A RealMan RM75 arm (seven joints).
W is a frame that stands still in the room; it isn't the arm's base.
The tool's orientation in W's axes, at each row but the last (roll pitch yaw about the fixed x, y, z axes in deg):
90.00, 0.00, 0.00
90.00, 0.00, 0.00
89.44, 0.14, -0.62
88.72, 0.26, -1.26
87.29, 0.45, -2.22
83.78, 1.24, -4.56
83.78, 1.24, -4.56
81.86, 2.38, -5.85
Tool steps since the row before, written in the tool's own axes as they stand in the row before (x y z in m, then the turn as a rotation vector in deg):
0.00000, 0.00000, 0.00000, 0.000, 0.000, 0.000
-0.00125, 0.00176, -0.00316, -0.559, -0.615, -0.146
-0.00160, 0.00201, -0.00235, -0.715, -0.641, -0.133
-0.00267, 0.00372, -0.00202, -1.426, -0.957, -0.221
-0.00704, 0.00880, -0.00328, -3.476, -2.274, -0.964
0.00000, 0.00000, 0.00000, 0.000, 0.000, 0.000
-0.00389, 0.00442, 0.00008, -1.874, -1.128, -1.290
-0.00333, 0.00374, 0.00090, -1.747, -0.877, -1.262
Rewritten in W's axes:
0.00000, 0.00000, 0.00000, 0.000, 0.000, 0.000
-0.00125, 0.00316, 0.00176, -0.559, 0.146, -0.615
-0.00157, 0.00239, 0.00199, -0.715, 0.134, -0.641
-0.00261, 0.00216, 0.00369, -1.426, 0.231, -0.955
-0.00682, 0.00396, 0.00869, -3.458, 0.990, -2.290
0.00000, 0.00000, 0.00000, 0.000, 0.000, 0.000
-0.00375, 0.00070, 0.00449, -1.803, 1.308, -1.220
-0.00319, -0.00004, 0.00396, -1.665, 1.302, -0.973

